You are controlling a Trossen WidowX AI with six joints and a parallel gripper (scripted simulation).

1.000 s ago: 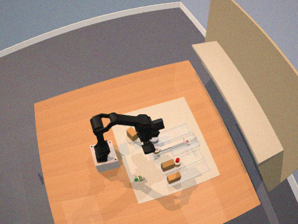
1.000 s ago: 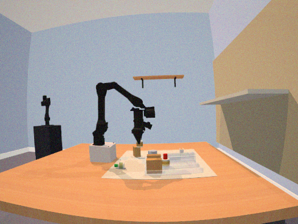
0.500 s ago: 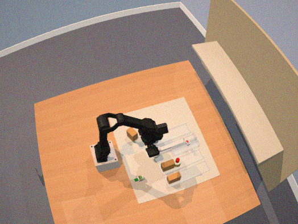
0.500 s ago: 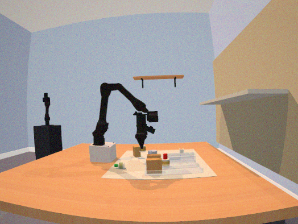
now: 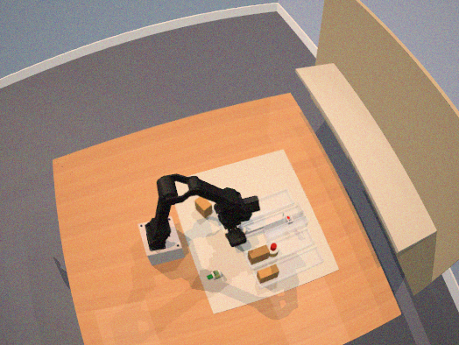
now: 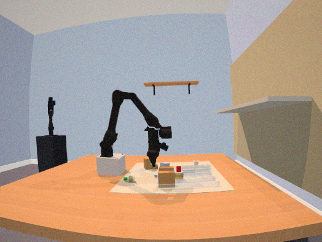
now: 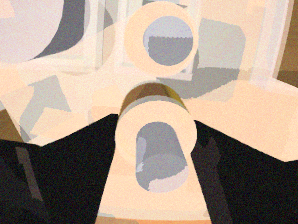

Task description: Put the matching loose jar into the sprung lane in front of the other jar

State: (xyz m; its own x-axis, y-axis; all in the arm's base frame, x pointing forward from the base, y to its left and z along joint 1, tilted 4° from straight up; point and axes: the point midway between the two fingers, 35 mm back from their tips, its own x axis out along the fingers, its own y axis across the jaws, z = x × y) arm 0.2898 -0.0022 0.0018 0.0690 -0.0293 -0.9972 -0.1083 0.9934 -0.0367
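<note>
My gripper tip is 50 mm short of the grey can, 90 mm to the right of it and 20 mm above it. From my gripper tip the other things lie so: clear pusher lane (200 mm ahead, 30 mm below).
</note>
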